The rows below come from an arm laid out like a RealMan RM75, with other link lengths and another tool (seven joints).
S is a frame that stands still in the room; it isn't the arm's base.
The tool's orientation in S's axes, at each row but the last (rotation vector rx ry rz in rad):
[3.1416 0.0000 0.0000]
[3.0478 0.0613 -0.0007]
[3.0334 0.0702 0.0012]
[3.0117 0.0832 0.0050]
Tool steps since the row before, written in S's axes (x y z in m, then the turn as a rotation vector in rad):
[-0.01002 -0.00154 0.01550 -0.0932 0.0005 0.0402]
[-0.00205 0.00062 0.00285 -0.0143 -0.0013 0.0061]
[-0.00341 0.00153 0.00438 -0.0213 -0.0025 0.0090]
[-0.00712 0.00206 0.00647 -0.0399 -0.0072 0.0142]
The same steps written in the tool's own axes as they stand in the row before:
[-0.01002 0.00154 -0.01550 -0.0932 -0.0005 -0.0402]
[-0.00203 -0.00043 -0.00290 -0.0144 0.0013 -0.0060]
[-0.00334 -0.00121 -0.00453 -0.0214 0.0025 -0.0087]
[-0.00700 -0.00160 -0.00673 -0.0402 0.0068 -0.0134]

